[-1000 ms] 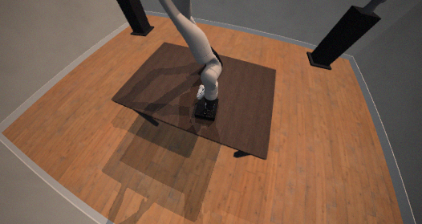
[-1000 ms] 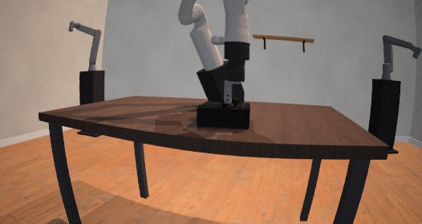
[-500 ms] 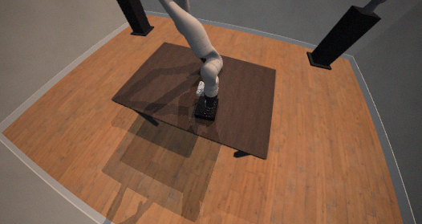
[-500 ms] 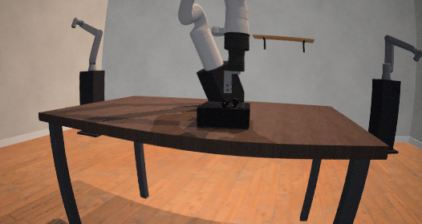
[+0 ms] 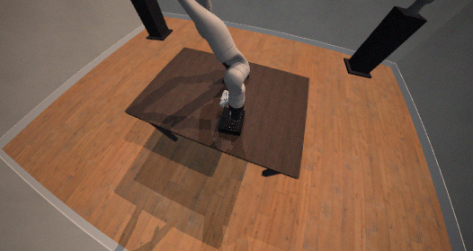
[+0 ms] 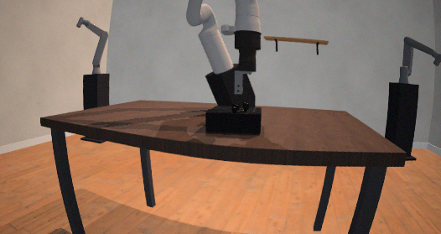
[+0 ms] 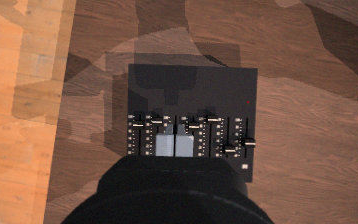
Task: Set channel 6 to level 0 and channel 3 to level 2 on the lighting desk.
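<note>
Now: the channel 4 fader cap 20 mm behind my hand, 10 mm to the right of it and 50 mm below it. From my hand the other things lie so: channel 1 fader cap: 40 mm ahead, 50 mm below; channel 2 fader cap: 20 mm ahead, 10 mm to the right, 50 mm below; channel 3 fader cap: 20 mm to the left, 50 mm below.
</note>
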